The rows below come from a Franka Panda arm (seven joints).
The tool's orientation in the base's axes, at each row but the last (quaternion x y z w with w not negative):
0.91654 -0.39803 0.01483 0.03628
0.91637 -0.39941 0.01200 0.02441
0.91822 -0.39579 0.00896 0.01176
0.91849 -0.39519 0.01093 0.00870
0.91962 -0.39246 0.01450 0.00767
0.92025 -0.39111 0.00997 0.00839
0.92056 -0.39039 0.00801 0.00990
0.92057 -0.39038 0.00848 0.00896
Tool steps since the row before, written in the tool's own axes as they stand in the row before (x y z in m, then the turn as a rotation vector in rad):
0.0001 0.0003 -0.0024 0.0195 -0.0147 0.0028
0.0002 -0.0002 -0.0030 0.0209 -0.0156 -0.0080
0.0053 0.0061 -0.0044 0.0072 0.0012 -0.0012
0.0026 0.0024 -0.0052 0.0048 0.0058 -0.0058
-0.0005 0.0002 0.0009 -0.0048 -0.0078 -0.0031
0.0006 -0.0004 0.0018 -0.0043 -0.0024 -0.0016
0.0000 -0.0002 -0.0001 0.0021 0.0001 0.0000
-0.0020 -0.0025 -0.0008 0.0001 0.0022 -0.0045
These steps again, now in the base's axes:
-0.0001 -0.0001 0.0024 0.0240 -0.0044 -0.0025
0.0003 0.0002 0.0030 0.0256 -0.0042 0.0083
-0.0008 -0.0079 0.0046 0.0041 -0.0060 0.0014
0.0000 -0.0034 0.0053 -0.0010 -0.0073 0.0060
-0.0005 0.0002 -0.0009 0.0022 0.0089 0.0029
0.0007 -0.0002 -0.0018 -0.0013 0.0048 0.0015
0.0001 0.0001 0.0001 0.0014 -0.0016 0.0000
0.0004 0.0032 0.0007 -0.0016 -0.0015 0.0045

